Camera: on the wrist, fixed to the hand. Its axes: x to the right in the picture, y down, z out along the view.
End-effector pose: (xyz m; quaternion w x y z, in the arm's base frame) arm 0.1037 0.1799 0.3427 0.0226 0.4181 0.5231 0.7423
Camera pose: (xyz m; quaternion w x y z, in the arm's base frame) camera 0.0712 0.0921 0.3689 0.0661 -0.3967 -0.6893 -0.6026
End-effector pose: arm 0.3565 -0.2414 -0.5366 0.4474 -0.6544 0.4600 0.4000
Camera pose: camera 0.3193 -0.3295 -0.5189 0.5912 -0.5433 0.5321 0.2687
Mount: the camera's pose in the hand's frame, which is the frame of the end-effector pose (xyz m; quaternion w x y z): -0.0046 0.0474 -0.0848 0.9723 0.2330 0.0076 -0.0180
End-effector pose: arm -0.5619 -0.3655 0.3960 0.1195 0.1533 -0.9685 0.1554
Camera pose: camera -0.5579 -0.2928 0.4605 0.0906 0.1932 -0.9018 0.3758
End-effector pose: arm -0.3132 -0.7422 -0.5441 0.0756 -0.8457 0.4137 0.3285
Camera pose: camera -0.3089 -0.8037 -0.4689 0.2733 -0.8146 0.4641 0.2152
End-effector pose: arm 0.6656 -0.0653 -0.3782 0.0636 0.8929 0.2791 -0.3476
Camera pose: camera 0.7382 -0.0809 -0.3154 0.1546 -0.8806 -0.2069 0.3973
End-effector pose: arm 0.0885 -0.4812 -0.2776 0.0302 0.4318 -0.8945 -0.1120
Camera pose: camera 0.0679 -0.4639 -0.1842 0.0665 -0.4438 0.8878 -0.1023
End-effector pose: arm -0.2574 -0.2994 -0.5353 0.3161 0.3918 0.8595 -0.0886
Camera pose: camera -0.2607 -0.2362 -0.4614 0.2079 0.4398 0.8245 -0.2891
